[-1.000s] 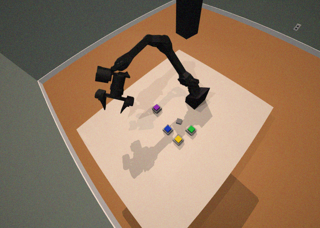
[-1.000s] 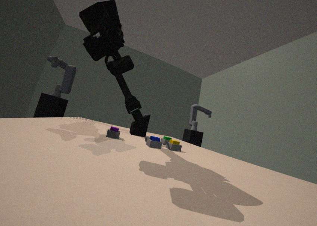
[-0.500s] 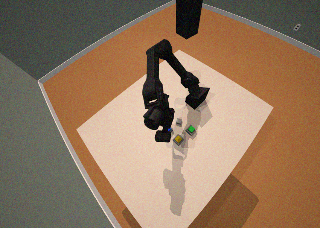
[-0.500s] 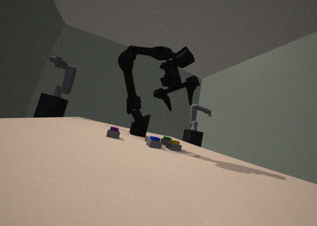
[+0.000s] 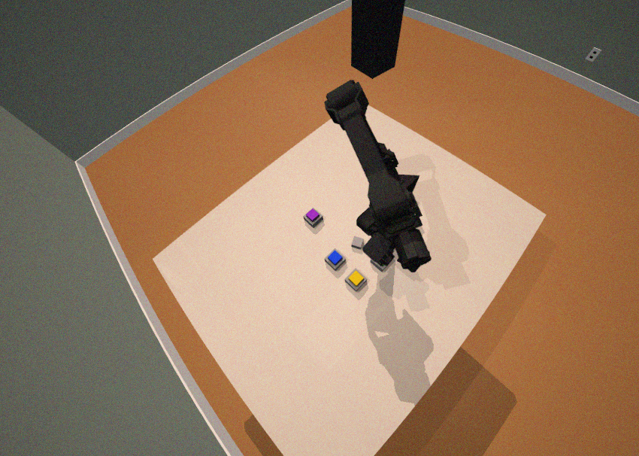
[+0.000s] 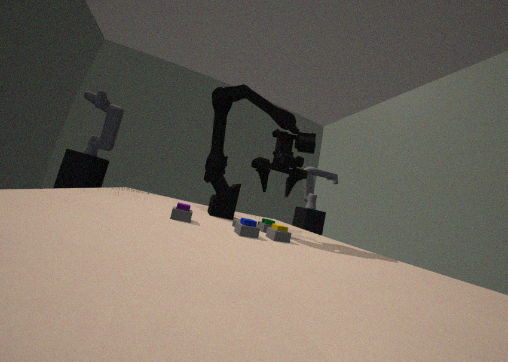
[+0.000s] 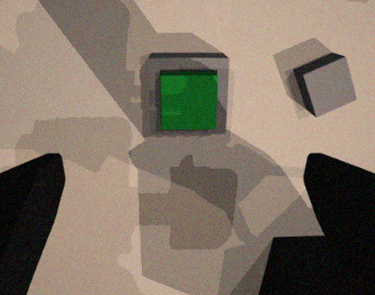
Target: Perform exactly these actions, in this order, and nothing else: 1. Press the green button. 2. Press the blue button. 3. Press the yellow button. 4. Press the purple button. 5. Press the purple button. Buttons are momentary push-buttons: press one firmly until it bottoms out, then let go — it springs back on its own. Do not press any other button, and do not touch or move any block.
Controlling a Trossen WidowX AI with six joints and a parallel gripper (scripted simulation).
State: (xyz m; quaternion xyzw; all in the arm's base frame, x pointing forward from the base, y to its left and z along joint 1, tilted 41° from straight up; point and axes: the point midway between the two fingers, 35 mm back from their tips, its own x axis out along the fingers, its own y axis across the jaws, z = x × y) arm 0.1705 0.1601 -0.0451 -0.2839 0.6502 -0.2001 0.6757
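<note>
Now: gripper tip 9 cm above the green button. Round my gripper tip: grey block (11 cm below, 10 cm to the right, 1 cm ahead); then blue button (11 cm ahead, 10 cm to the right, 9 cm below); then yellow button (10 cm ahead, 9 cm below, 1 cm to the right).
</note>
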